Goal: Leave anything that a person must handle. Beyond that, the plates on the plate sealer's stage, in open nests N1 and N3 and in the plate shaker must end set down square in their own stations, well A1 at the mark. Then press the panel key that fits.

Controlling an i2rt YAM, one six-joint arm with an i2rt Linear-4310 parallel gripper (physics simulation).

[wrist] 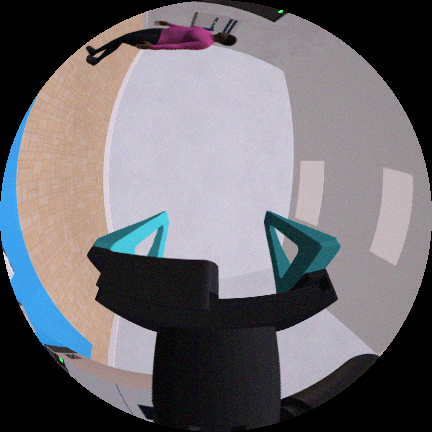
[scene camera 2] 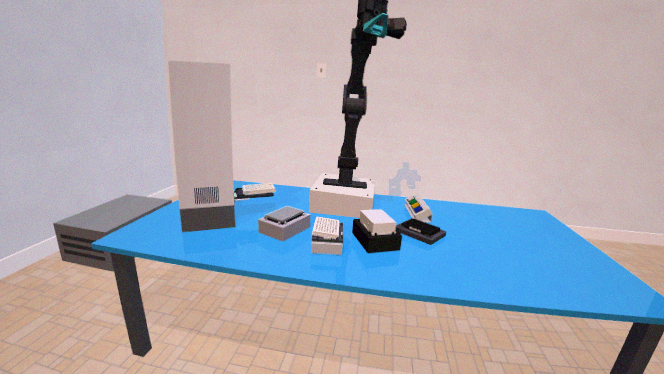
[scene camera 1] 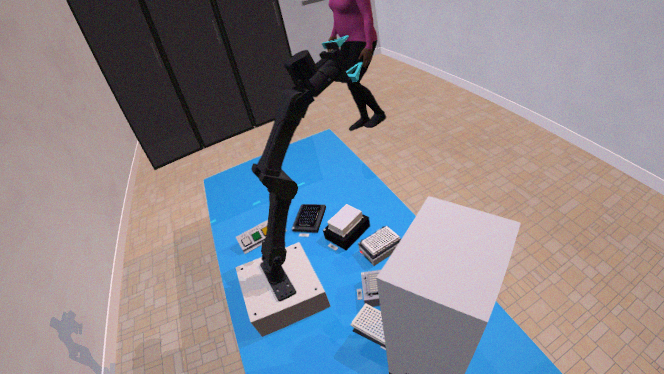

Observation:
My gripper (scene camera 1: 354,49) is open and holds nothing. Also in view: a tall grey cabinet (scene camera 1: 437,290).
My gripper is seen too in the wrist view (wrist: 215,216). The tall grey cabinet also shows in scene camera 2 (scene camera 2: 200,92).

